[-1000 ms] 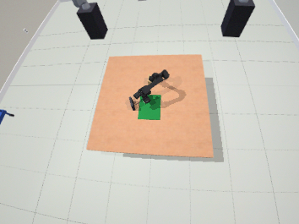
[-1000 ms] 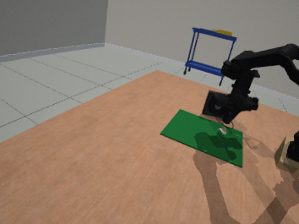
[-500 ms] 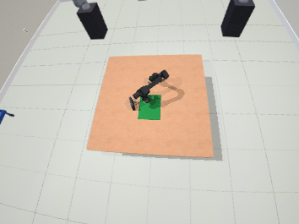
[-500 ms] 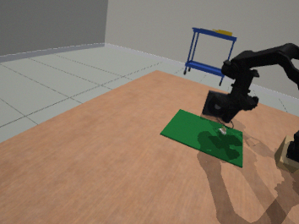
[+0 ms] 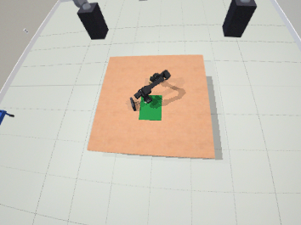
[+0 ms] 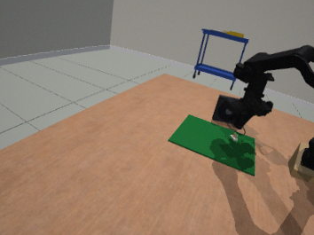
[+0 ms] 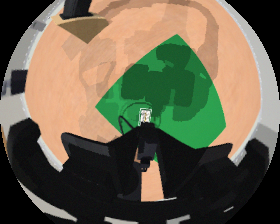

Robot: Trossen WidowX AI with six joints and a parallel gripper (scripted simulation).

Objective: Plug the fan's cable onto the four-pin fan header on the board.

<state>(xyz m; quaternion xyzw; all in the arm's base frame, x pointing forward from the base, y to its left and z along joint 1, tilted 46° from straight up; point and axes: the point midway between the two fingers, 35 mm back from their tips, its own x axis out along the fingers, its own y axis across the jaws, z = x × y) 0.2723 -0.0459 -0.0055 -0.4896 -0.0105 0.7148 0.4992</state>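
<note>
My gripper tip is now 1 cm to the left of the white four-pin fan header and 7 cm above it. Round my gripper tip: black fan (6 cm ahead, 13 cm to the right, 1 cm below); dark fan plug (1 cm ahead, 1 cm to the right, 1 cm above); green board (6 cm ahead, 6 cm to the left, 8 cm below).
</note>
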